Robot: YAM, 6 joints.
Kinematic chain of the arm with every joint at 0, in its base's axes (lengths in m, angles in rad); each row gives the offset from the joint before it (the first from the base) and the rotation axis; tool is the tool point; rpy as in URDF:
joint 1: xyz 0 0 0.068 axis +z
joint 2: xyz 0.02 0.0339 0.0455 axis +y
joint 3: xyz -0.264 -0.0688 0 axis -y
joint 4: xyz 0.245 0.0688 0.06 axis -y
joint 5: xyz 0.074 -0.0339 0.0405 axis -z
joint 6: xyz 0.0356 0 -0.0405 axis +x
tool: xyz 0 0 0 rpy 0 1.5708 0
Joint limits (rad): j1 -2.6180..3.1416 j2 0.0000..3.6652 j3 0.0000..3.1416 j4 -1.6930..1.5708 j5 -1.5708..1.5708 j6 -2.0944..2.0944
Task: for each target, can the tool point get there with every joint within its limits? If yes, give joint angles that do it. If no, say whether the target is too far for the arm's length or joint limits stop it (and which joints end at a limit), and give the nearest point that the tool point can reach.
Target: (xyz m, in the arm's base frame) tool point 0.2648 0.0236 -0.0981
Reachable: yes | joints 0.1958 2.6075 0.7926 0.4347 0.9217 1.7344
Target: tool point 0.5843 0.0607 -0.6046
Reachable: no: too far | nearest point 0.4274 0.0444 -0.3318 | short by 0.315 m
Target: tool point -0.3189 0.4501 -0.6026
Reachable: no: too far | nearest point -0.2401 0.3388 -0.3397 | short by 0.296 m
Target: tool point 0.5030 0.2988 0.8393
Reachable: no: too far | nearest point 0.3477 0.2066 0.6073 | short by 0.294 m
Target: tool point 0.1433 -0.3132 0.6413
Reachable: yes | joints -1.1469 1.9690 2.5904 0.3938 -0.0493 -0.9265
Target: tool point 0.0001 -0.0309 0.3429
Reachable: yes | joints -0.0290 0.3788 1.0228 -1.4060 1.0505 -0.6559
